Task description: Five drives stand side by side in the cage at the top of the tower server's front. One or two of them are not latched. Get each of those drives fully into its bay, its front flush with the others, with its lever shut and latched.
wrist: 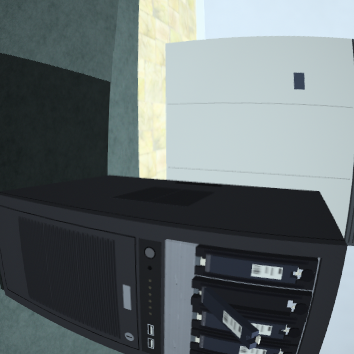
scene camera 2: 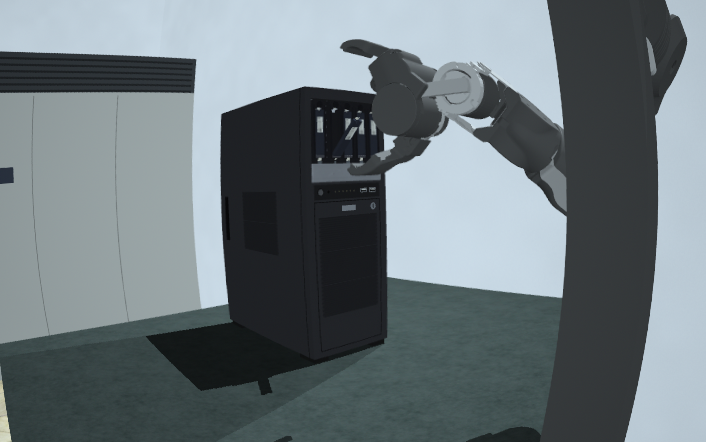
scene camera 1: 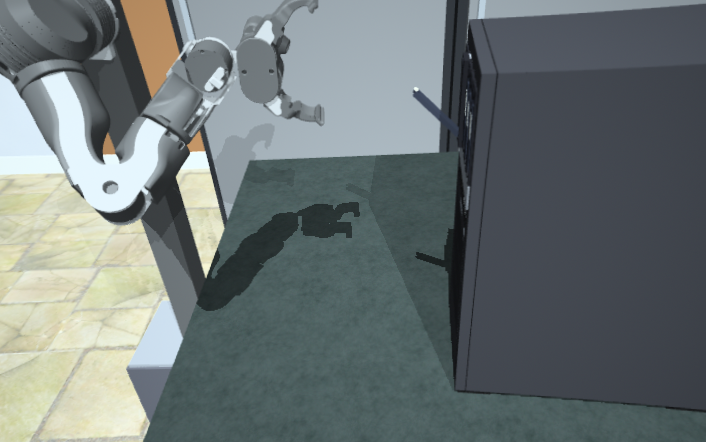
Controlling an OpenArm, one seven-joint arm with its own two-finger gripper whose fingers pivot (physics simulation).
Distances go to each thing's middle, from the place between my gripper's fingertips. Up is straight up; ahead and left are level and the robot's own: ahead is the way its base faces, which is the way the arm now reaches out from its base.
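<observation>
Tower server (scene camera 1: 571, 269): my hand is 170 mm above it, 160 mm to the left of it and 340 mm short of it.
</observation>
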